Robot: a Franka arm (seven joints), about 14 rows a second.
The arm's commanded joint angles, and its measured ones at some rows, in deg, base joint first. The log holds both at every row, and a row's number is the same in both.
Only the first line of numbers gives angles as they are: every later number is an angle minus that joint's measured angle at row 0.
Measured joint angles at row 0:
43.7 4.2 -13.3 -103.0 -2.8 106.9 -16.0
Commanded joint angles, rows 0 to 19:
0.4 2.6 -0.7 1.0 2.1 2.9 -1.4
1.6 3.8 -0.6 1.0 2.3 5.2 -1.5
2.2 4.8 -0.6 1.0 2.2 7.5 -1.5
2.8 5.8 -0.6 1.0 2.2 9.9 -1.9
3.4 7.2 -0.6 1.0 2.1 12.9 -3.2
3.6 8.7 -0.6 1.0 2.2 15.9 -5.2
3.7 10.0 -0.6 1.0 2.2 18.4 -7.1
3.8 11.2 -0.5 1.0 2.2 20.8 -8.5
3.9 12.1 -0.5 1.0 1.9 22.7 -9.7
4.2 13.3 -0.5 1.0 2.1 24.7 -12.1
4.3 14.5 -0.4 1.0 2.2 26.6 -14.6
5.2 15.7 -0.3 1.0 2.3 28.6 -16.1
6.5 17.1 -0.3 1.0 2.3 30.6 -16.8
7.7 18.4 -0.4 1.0 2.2 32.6 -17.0
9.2 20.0 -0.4 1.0 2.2 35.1 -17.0
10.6 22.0 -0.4 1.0 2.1 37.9 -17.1
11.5 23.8 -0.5 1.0 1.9 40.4 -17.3
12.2 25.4 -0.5 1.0 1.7 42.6 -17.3
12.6 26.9 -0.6 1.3 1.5 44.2 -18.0
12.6 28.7 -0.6 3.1 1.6 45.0 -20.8
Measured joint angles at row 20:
12.5 25.3 0.2 0.0 1.1 42.6 -16.6
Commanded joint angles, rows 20 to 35:
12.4 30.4 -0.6 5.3 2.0 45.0 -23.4
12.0 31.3 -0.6 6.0 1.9 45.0 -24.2
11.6 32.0 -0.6 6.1 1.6 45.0 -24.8
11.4 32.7 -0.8 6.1 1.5 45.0 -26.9
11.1 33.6 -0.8 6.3 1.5 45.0 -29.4
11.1 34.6 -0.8 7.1 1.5 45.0 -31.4
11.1 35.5 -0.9 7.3 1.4 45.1 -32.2
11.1 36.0 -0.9 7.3 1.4 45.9 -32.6
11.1 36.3 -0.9 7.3 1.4 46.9 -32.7
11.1 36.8 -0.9 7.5 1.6 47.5 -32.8
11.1 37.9 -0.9 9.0 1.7 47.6 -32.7
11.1 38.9 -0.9 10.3 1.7 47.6 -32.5
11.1 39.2 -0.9 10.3 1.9 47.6 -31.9
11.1 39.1 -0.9 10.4 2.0 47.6 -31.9
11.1 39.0 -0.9 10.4 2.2 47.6 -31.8
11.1 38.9 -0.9 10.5 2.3 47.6 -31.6
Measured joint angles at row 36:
11.1 37.7 -0.7 8.3 1.1 47.0 -31.5
